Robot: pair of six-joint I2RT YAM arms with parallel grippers.
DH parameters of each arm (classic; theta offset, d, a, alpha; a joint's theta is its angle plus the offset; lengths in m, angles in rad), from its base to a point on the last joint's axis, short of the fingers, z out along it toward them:
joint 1: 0 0.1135 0.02 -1.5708
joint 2: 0 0 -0.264 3.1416
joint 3: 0.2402 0 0.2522 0
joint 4: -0.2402 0 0.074 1.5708
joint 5: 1.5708 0 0 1.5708
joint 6: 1.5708 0.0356 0 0
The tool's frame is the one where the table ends.
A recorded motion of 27 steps. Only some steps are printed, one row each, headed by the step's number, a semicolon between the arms.
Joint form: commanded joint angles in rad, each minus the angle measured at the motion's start. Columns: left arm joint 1, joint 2, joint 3, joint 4, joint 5, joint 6; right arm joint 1, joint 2, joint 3, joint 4, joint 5, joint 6.
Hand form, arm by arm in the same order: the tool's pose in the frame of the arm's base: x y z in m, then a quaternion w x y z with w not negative. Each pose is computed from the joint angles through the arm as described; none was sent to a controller.
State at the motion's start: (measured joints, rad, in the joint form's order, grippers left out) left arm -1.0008 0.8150 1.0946 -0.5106 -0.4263 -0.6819; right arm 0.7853 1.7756 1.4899 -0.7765 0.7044 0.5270
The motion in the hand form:
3: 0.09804 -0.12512 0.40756 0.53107 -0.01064 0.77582 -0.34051; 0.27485 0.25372 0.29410 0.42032 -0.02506 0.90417 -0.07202
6: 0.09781 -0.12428 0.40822 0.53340 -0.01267 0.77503 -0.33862; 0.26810 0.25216 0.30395 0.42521 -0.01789 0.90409 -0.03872
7: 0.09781 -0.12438 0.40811 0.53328 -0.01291 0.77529 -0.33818; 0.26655 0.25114 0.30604 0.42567 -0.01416 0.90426 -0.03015
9: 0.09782 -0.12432 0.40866 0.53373 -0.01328 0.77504 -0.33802; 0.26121 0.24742 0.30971 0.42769 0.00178 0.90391 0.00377
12: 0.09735 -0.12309 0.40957 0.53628 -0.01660 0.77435 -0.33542; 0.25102 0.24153 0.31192 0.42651 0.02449 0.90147 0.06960
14: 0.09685 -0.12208 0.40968 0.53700 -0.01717 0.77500 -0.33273; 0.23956 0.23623 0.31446 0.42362 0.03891 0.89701 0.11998
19: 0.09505 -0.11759 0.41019 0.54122 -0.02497 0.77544 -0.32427; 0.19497 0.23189 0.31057 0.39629 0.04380 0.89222 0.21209
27: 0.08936 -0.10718 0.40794 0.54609 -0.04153 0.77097 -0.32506; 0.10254 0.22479 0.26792 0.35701 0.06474 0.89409 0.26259
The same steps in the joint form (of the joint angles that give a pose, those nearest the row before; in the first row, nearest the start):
3: 0.0003 -0.0095 0.0011 -0.0064 -0.0078 0.0013; 0.0198 -0.0435 0.0142 0.0499 -0.0278 -0.0003
6: 0.0005 -0.0112 0.0028 -0.0079 -0.0147 0.0026; 0.0272 -0.0802 0.0038 0.0641 -0.0648 0.0212
7: -0.0001 -0.0108 0.0029 -0.0086 -0.0160 0.0020; 0.0276 -0.0901 -0.0004 0.0671 -0.0747 0.0305
9: 0.0000 -0.0100 0.0051 -0.0094 -0.0171 0.0022; 0.0283 -0.1268 -0.0331 0.0985 -0.1121 0.0684
12: -0.0004 -0.0124 0.0083 -0.0139 -0.0274 0.0019; 0.0311 -0.1936 -0.1086 0.1745 -0.1910 0.1323
14: -0.0006 -0.0149 0.0097 -0.0207 -0.0322 0.0031; 0.0398 -0.2555 -0.1720 0.2276 -0.2471 0.1833
19: 0.0006 -0.0270 0.0125 -0.0406 -0.0551 0.0009; 0.1293 -0.4020 -0.3297 0.2951 -0.3305 0.3090
27: 0.0010 -0.0725 -0.0083 -0.0548 -0.0798 -0.0176; 0.4269 -0.5977 -0.6180 0.3175 -0.2025 0.6121

